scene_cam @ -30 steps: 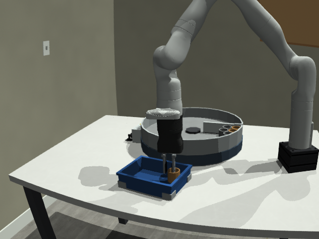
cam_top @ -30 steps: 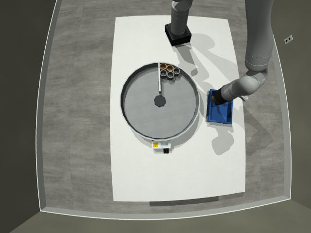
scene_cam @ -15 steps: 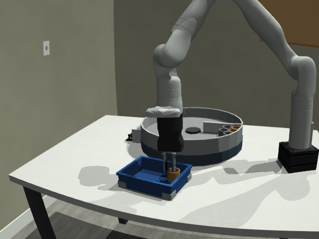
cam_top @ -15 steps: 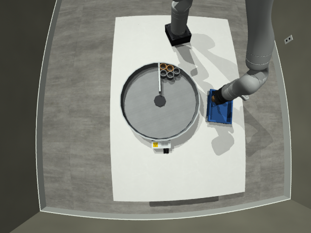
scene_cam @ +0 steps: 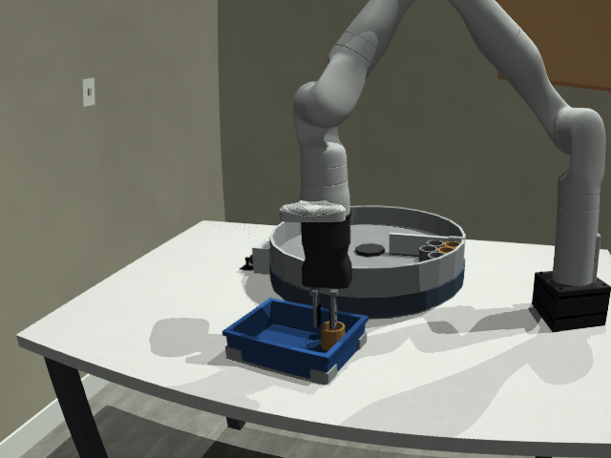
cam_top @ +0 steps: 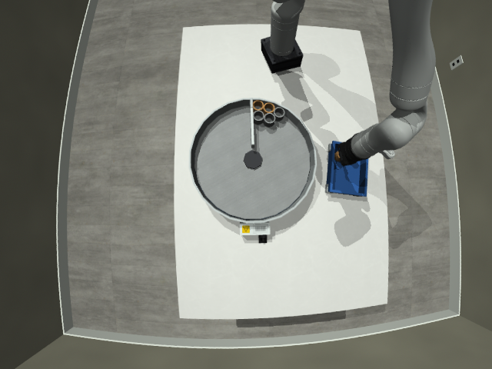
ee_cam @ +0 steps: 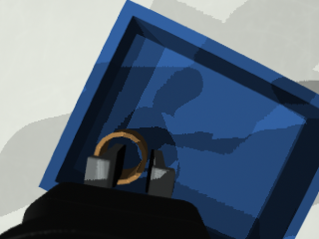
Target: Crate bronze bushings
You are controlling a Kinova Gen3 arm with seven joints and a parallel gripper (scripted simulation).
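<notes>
Now: hand 4 cm short of the blue crate, 4 cm above it and 1 cm to the right of it. The rest, counted from my hand: round turning table (33 cm to the right, 5 cm behind, 1 cm below).
</notes>
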